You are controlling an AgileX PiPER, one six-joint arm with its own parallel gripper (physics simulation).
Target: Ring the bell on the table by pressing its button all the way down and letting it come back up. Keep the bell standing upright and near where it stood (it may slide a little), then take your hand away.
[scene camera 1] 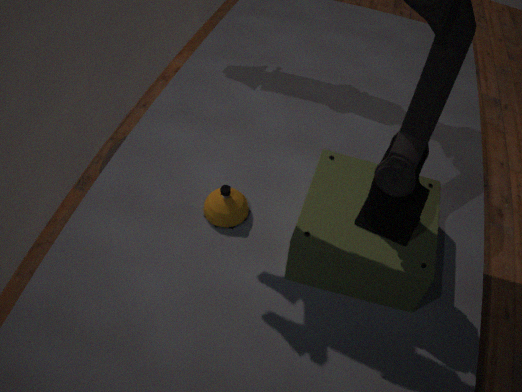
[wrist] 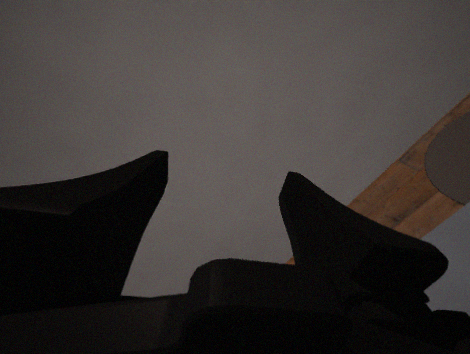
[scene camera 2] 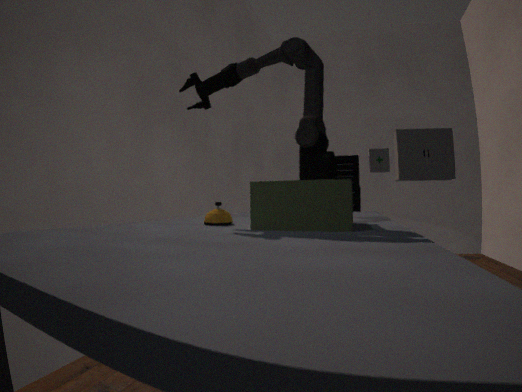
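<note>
A yellow dome bell (scene camera 1: 226, 208) (scene camera 2: 218, 218) stands upright on the table, left of the green block. Its black button (scene camera 1: 225, 190) (scene camera 2: 218, 203) stands up on top of the dome. My gripper (scene camera 2: 183, 100) (wrist: 227, 176) is open and empty, its two dark fingers wide apart. In scene camera 2 it is high above the table and the bell, pointing left and slightly down. The bell does not show in the wrist view. The gripper's fingers are outside scene camera 1's picture, and their shadow falls on the table.
A green block (scene camera 1: 345, 215) (scene camera 2: 301, 205) carries the arm's black base and stands right of the bell. The grey table (scene camera 1: 150, 280) (scene camera 2: 225, 295) has a curved edge, with wooden floor beyond it. A grey cabinet (scene camera 2: 425, 154) hangs on the wall behind.
</note>
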